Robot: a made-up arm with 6 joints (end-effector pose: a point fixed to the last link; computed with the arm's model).
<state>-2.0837 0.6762 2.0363 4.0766 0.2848 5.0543</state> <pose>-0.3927 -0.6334 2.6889 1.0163 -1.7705 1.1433</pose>
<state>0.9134 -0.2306 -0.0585 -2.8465 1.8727 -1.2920</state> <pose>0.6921 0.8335 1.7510 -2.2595 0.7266 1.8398</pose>
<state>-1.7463 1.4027 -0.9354 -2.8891 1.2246 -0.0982</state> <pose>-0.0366 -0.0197 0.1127 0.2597 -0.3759 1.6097</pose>
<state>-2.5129 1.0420 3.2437 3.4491 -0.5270 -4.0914</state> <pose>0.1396 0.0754 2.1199 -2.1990 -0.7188 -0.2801</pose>
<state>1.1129 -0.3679 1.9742 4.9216 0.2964 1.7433</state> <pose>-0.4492 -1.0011 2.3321 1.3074 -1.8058 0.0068</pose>
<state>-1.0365 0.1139 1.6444 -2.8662 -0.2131 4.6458</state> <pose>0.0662 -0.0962 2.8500 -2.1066 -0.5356 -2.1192</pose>
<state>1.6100 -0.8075 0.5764 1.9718 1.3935 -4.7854</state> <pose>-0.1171 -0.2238 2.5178 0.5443 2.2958 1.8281</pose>
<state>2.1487 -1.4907 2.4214 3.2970 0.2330 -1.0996</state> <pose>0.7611 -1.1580 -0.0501 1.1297 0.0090 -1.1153</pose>
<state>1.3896 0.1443 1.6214 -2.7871 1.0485 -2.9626</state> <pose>0.1025 0.3276 2.7724 0.0357 -0.5006 0.9839</pose>
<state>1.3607 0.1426 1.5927 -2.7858 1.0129 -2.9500</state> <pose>0.1174 0.3537 2.7744 0.0139 -0.5200 0.9522</pose>
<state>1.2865 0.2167 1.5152 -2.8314 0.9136 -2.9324</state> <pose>0.2008 0.5676 2.7461 -0.0672 -0.5055 0.9412</pose>
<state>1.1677 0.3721 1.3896 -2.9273 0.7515 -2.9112</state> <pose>0.4202 0.9339 2.6061 -0.1755 -0.4211 0.9518</pose>
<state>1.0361 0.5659 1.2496 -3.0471 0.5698 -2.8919</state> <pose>0.7541 1.2594 2.3072 -0.2395 -0.2639 0.9561</pose>
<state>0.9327 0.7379 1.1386 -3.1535 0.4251 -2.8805</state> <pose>1.0512 1.4186 1.9582 -0.2429 -0.0948 0.9356</pose>
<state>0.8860 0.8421 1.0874 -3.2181 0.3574 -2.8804</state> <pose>1.1947 1.4689 1.7325 -0.2239 0.0179 0.9196</pose>
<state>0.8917 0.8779 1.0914 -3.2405 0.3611 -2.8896</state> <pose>1.2033 1.4984 1.6742 -0.2105 0.0637 0.9346</pose>
